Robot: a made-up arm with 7 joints. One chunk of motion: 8 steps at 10 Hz.
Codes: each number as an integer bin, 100 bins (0 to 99) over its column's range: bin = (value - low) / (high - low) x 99, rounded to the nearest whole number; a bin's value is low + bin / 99 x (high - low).
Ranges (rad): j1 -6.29..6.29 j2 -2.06..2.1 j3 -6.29..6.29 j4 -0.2..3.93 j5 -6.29..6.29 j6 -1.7..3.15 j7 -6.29..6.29
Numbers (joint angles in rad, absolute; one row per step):
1: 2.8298 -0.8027 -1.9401 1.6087 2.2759 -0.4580 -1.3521
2: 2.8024 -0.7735 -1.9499 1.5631 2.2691 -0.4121 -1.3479
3: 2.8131 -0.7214 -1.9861 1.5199 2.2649 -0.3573 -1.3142
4: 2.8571 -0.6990 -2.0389 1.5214 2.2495 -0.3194 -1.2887
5: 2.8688 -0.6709 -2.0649 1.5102 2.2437 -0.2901 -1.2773
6: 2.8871 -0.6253 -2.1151 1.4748 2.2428 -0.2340 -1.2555
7: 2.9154 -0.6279 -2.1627 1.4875 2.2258 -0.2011 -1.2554
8: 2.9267 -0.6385 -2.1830 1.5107 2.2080 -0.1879 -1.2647
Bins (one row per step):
1: 72 30 34 43 67 25 39
2: 72 31 34 42 67 26 39
3: 72 32 34 41 67 27 39
4: 72 32 33 41 67 28 39
5: 72 33 33 41 67 29 39
6: 72 34 33 40 67 30 40
7: 72 34 32 40 67 31 40
8: 73 34 32 41 67 31 40

